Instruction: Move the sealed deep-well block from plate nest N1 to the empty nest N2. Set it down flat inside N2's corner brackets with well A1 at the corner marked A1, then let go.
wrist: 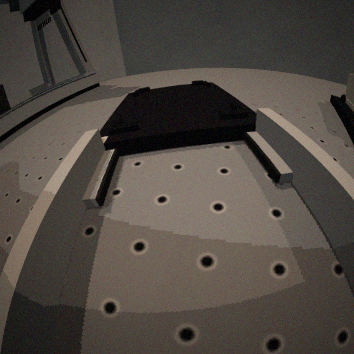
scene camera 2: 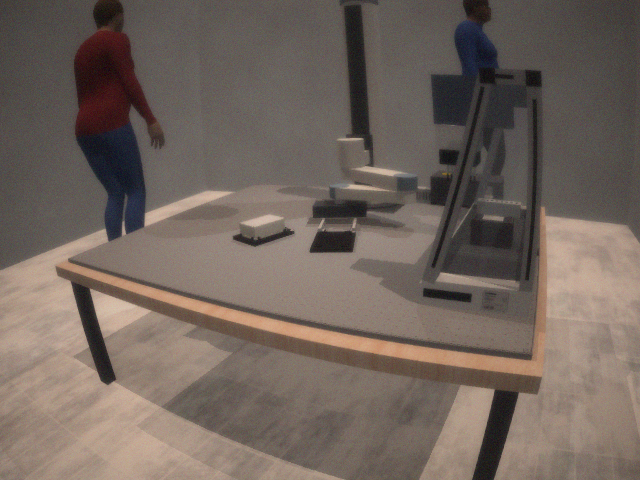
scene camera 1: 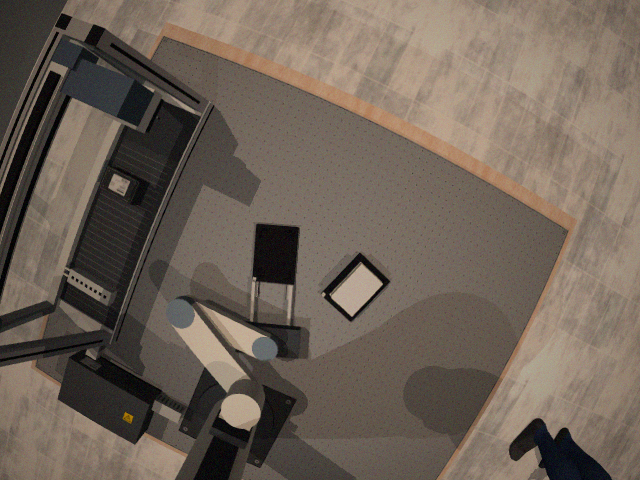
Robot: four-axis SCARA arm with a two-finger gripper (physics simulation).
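Where they show: gripper, between the fingertips: (wrist: 179, 129) (scene camera 2: 336, 231) (scene camera 1: 272, 282); arm's base, origin of its link: (scene camera 2: 370, 204).
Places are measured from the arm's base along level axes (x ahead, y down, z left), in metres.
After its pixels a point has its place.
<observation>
The white sealed block (scene camera 1: 357, 290) @(x 0.546, y -0.067, z -0.154 m) (scene camera 2: 262, 226) @(x 0.587, y -0.061, z -0.123 m) sits in a black nest (scene camera 1: 342, 277) (scene camera 2: 255, 242) @(x 0.635, y -0.024, z -0.121 m) (wrist: 345, 112) @(x 0.545, y -0.025, z -0.092 m). A second black nest (scene camera 1: 276, 253) @(x 0.539, y -0.025, z 0.091 m) (scene camera 2: 333, 241) @(x 0.552, y -0.025, z 0.101 m) (wrist: 180, 110) @(x 0.496, y -0.025, z 0.076 m) holds no block; a bit of its pale corner label shows beside the left finger in the wrist view. The names N1 and N2 cannot be read. My gripper (scene camera 1: 271, 289) @(x 0.458, y -0.026, z 0.066 m) (scene camera 2: 337, 228) @(x 0.458, y -0.026, z 0.066 m) (wrist: 179, 129) @(x 0.458, y -0.026, z 0.066 m) is open and empty. It is low over the table, with its fingertips at the near edge of the second nest, one toward each side. The block stands to the right in scene camera 1.
A tall framed enclosure (scene camera 1: 178, 155) with a ribbed dark floor stands at the table's left in scene camera 1. A dark box (scene camera 1: 105, 400) @(x -0.105, y -0.128, z 0.388 m) with a yellow sign is beside the arm's base. The wooden table edge (scene camera 1: 439, 144) @(x 1.033, y 0.000, z -0.203 m) runs beyond the nests. People stand beyond the table.
</observation>
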